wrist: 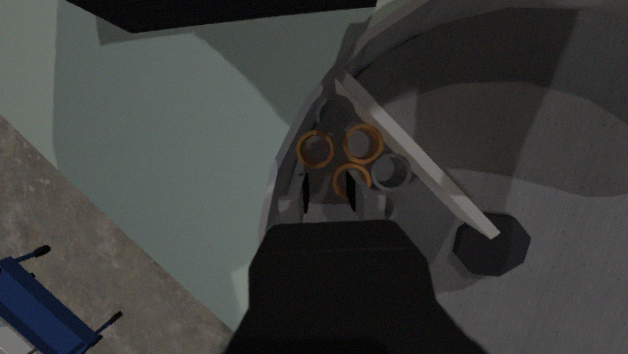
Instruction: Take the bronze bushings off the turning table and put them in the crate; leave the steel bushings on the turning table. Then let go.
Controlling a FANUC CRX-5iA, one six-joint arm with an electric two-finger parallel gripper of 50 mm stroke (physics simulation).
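Places are measured from the arm's base along level axes (x ahead, y left, z up), in millimetres.
Pixels of known places: gripper, fingertip midpoint: (327,184).
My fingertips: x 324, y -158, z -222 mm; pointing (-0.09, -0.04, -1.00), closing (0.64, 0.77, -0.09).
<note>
Ahead of a thing's pixels: the offset from my fingertips to its top centre. "pt": to the spot under its first point.
Three bronze bushings stand upright in a cluster on the turning table @(149 mm ahead, 72 mm left, 17 mm down) (560,305): one at the left (315,166), one at the upper right (379,144) and one nearest the gripper (337,180). Steel bushings stand close by: one at the right (375,171) and a dim one at the top @(pt 47 mm back, 34 mm left, 8 mm down) (320,116). A grey round shape, partly hidden, shows beside the right finger. My gripper (327,184) is open, with nothing held between its fingers. Its right finger overlaps the nearest bronze bushing in the view. I cannot make out the crate.
A pale straight bar @(pt 26 mm ahead, 67 mm left, 21 mm up) (422,156) runs from the table's rim to a dark hub @(149 mm ahead, 72 mm left, 17 mm down) (492,245), close beside the bushings. A raised rim @(pt 29 mm back, 30 mm right, 21 mm up) (272,187) curves along the left of the cluster. A black block (225,12) is at the top, a blue object (42,310) at lower left.
</note>
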